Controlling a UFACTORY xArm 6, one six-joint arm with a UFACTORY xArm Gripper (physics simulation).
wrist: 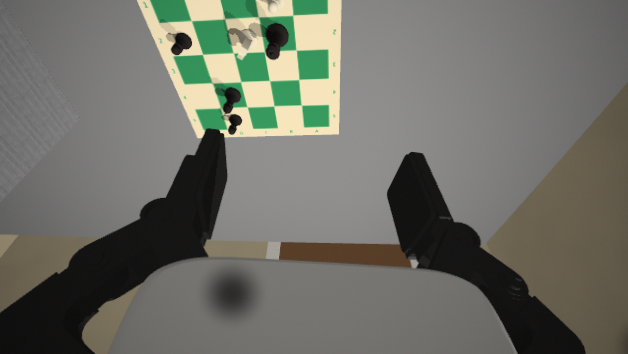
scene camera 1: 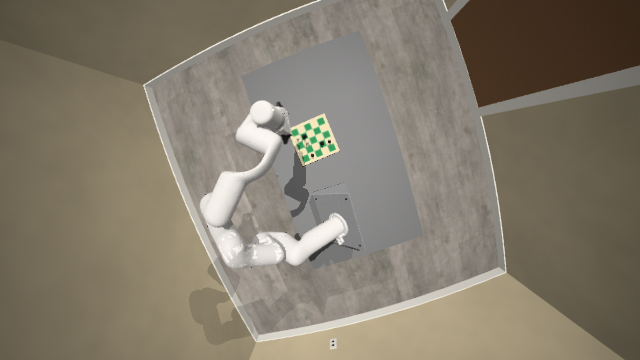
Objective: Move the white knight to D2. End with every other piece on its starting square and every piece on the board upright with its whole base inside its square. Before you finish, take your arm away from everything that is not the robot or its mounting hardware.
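Frame: origin at the arm's base, x ahead, y left, z up, level; millimetres.
Where they show: gripper, fingertip midpoint: (wrist: 314, 163) (scene camera 1: 287, 125); arm's base, link origin: (scene camera 1: 338, 224).
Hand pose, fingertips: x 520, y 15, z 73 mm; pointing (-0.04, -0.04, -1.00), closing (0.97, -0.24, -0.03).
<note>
Each offset is from my fingertips to the top centre of the thing. Level surfaces: height alone.
The green and cream chessboard @(87 mm back, 61 mm right, 238 mm down) (scene camera 1: 327, 134) (wrist: 334, 100) lies on the grey table. A white piece @(84 mm back, 27 mm right, 199 mm down) (wrist: 244, 42), which looks like the knight, stands around C2 in the wrist view. Another white piece @(44 mm back, 11 mm left, 207 mm down) (wrist: 273, 5) is cut by the top edge. A larger black piece @(49 mm back, 25 mm right, 186 mm down) (wrist: 276, 37) stands around B2. Black pawns stand around E2 @(160 mm back, 22 mm right, 207 mm down) (wrist: 182, 42), D4 @(122 mm back, 97 mm right, 195 mm down) (wrist: 231, 95) and D5 @(130 mm back, 137 mm right, 207 mm down) (wrist: 235, 120). My gripper (scene camera 1: 283, 121) (wrist: 314, 163) is open and empty, beside the board's left edge in the scene view. In the scene view, the pieces are too small to identify clearly.
The grey table @(244 mm down) (scene camera 1: 385, 180) (wrist: 450, 60) extends around the board. The robot's base plate (scene camera 1: 330, 204) is bolted below the board in the scene view. The white arm (scene camera 1: 227, 197) bends around the left side. The brown door (scene camera 1: 550, 45) (wrist: 345, 254) is beyond the table.
</note>
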